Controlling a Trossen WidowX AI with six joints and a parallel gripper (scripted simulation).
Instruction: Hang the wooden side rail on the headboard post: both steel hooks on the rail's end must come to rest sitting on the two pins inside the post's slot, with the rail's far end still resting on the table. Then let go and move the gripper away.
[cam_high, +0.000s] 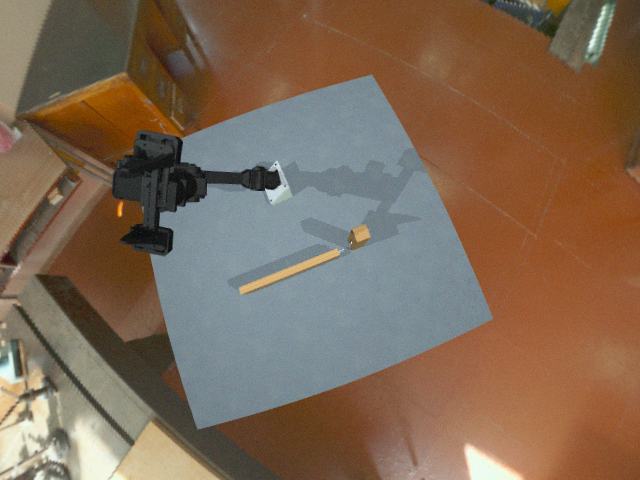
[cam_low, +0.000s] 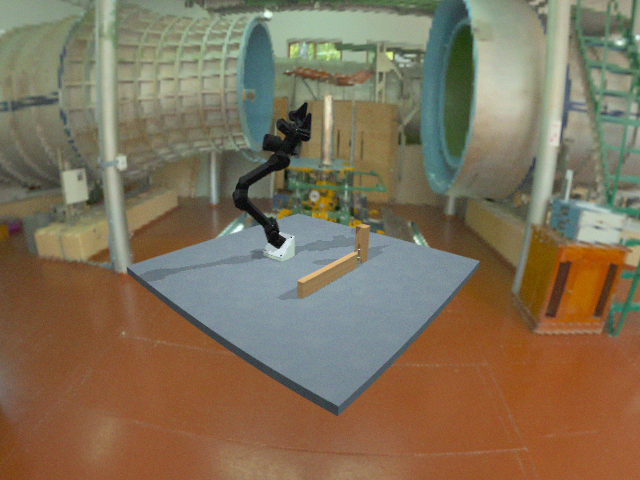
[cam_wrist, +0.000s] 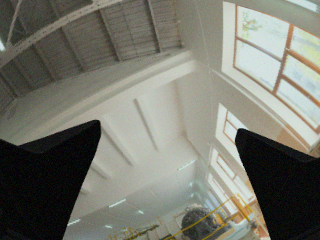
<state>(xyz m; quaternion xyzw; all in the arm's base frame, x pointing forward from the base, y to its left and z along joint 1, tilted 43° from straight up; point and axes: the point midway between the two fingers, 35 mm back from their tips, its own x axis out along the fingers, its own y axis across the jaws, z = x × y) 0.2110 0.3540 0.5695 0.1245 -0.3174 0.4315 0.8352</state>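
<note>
The wooden headboard post lies 64 cm below my gripper tip, 37 cm to the left of it and 1 cm ahead of it.
</note>
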